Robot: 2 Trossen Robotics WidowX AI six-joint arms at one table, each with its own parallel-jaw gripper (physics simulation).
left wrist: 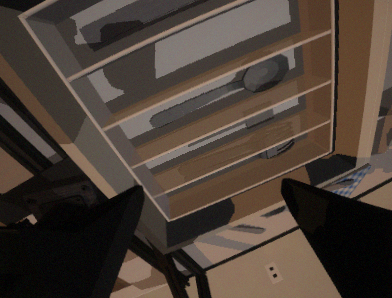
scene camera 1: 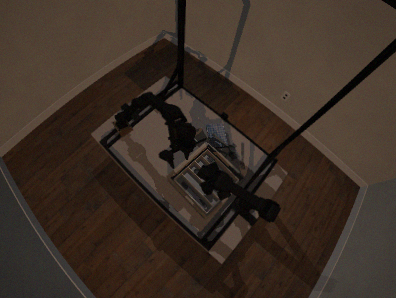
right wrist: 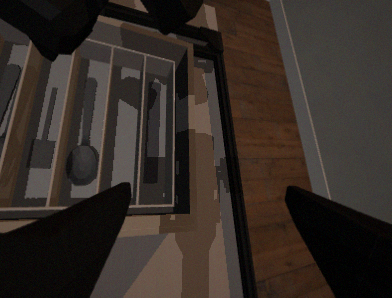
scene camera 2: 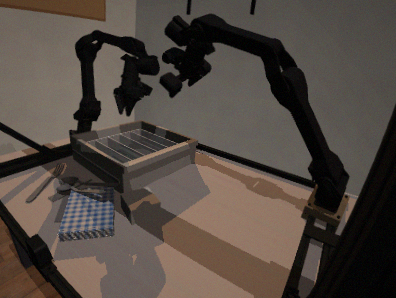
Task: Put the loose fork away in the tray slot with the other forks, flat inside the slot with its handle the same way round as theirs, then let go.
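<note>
The loose fork (scene camera 1: 243, 159) (scene camera 2: 41, 188) lies on the table beside the tray (scene camera 2: 161, 159), tines away from scene camera 2. In the left wrist view, a fork (left wrist: 278, 149) lies near the tray's end slot, handle left and tines right; the thin dividers make the number of forks unclear. My left gripper (scene camera 1: 203, 180) (scene camera 2: 125, 111) (left wrist: 212, 188) (right wrist: 72, 33) is open and empty above the tray, apart from the loose fork. My right gripper (scene camera 1: 177, 156) (scene camera 2: 184, 81) (right wrist: 209, 191) is open and empty, raised high near the tray's other side.
A blue checked cloth (scene camera 1: 217, 131) (scene camera 2: 90, 210) lies beside the tray. Other loose utensils (scene camera 2: 67, 185) lie between the cloth and the fork. A spoon (left wrist: 265, 75) (right wrist: 83, 164) lies in a middle slot. A dark frame (scene camera 2: 47, 260) runs along the table edge.
</note>
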